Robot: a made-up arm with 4 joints. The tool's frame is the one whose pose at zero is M.
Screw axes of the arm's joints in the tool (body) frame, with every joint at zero. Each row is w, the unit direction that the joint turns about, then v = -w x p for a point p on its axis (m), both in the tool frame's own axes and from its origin. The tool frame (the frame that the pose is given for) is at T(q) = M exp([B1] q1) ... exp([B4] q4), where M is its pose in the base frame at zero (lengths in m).
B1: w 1 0 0 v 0 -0.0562 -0.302
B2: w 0 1 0 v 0.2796 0 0.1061
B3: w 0 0 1 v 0.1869 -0.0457 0
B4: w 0 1 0 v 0.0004 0 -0.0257
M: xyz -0.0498 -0.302 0.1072 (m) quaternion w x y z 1 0 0 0
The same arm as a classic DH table. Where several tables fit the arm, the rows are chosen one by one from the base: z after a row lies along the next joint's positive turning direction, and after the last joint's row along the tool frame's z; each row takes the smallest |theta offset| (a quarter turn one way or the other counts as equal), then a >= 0, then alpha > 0; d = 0 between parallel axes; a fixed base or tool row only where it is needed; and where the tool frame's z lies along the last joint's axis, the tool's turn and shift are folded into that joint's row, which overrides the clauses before.
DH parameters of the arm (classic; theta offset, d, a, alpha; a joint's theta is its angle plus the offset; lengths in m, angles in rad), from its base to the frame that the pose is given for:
base (fixed): 1.5708 0.051 0 1.5708
joint 1: -1.5708 0.0563 0.2234 -1.5708
joint 2: 1.5708 -0.1151 0.0604 -1.5708
joint 3: 0 0.2792 0.0714 1.5708
joint 4: 0 -0.1869 -0.0257 -1.5708
tool (fixed): 3.1416 0.0004 0 0

